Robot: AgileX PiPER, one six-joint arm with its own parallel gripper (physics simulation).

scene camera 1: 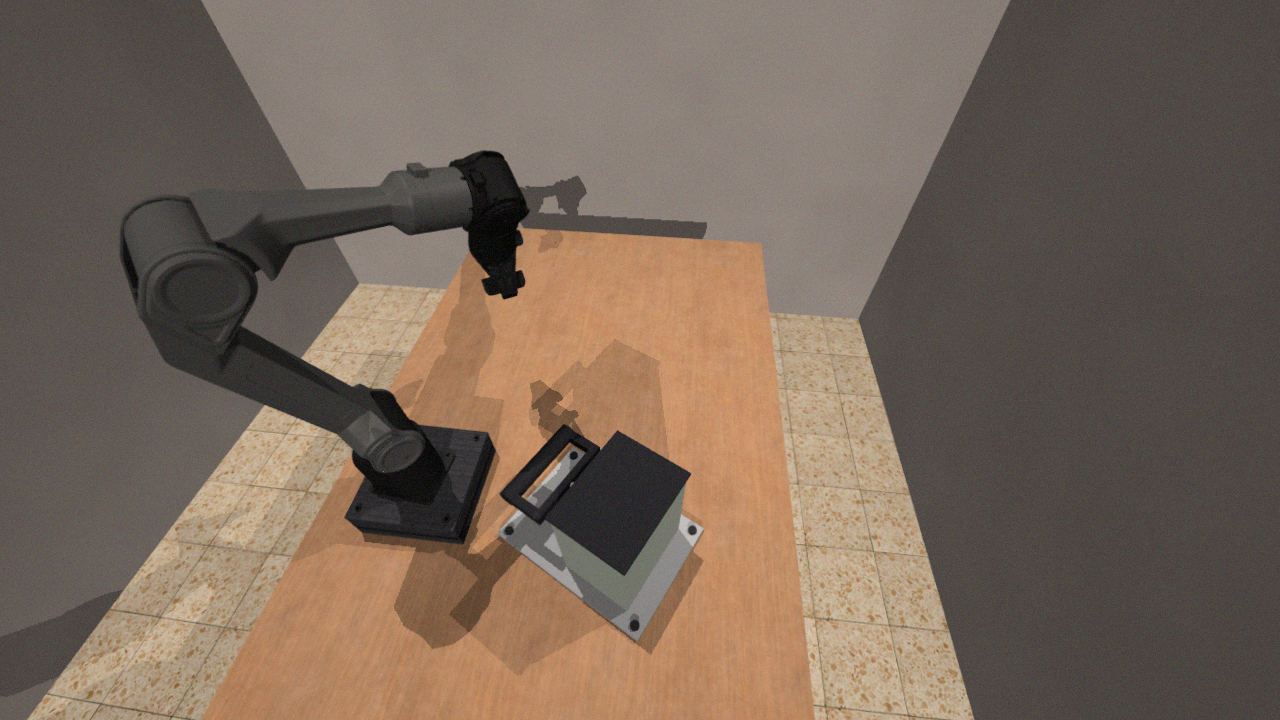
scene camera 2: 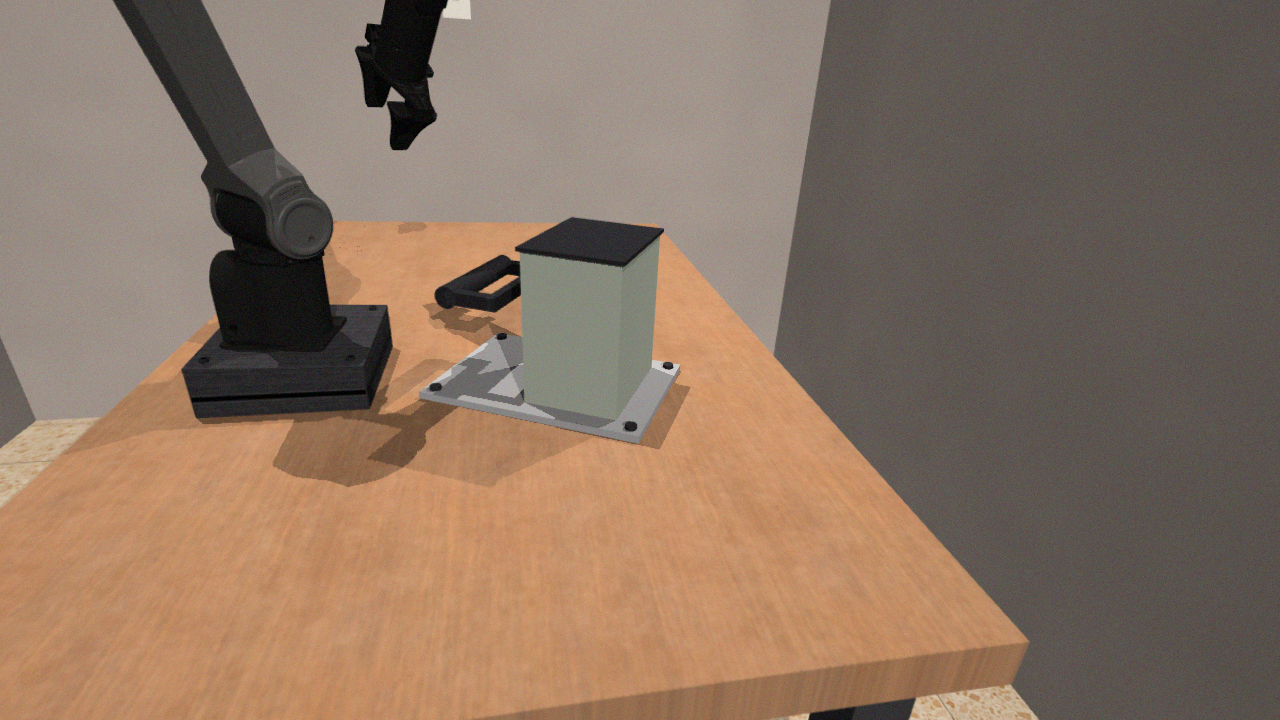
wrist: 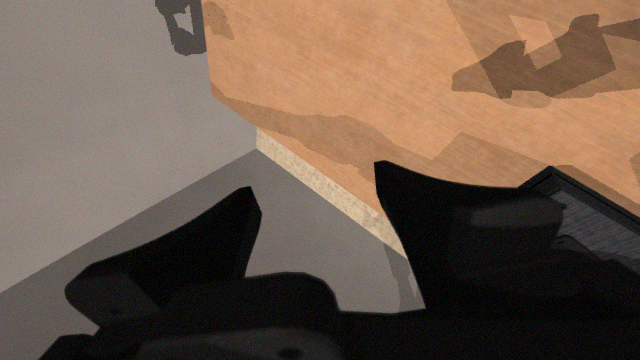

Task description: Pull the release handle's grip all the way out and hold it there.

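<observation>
The release handle's black grip (scene camera 1: pixel 538 463) (scene camera 2: pixel 472 280) is a rectangular loop that sticks out sideways from the upper part of a pale green box (scene camera 2: pixel 572 331) with a black top (scene camera 1: pixel 617 501). Its inner side lies close to the box, and part of it is hidden behind the box in scene camera 2. The box stands on a grey base plate (scene camera 1: pixel 667 571) (scene camera 2: pixel 657 394) with black bolts. My gripper (scene camera 1: pixel 505 288) (scene camera 2: pixel 386 125) (wrist: pixel 314 189) is open and empty, high above the table, beyond the grip in scene camera 1 and apart from it. The grip does not show in the wrist view.
The robot's black base (scene camera 1: pixel 474 483) (scene camera 2: pixel 286 394) stands on the wooden table (scene camera 1: pixel 733 402) (scene camera 2: pixel 537 555), beside the plate on the grip's side. Walls stand beyond the table's far end and off its sides. Arm shadows fall on the table.
</observation>
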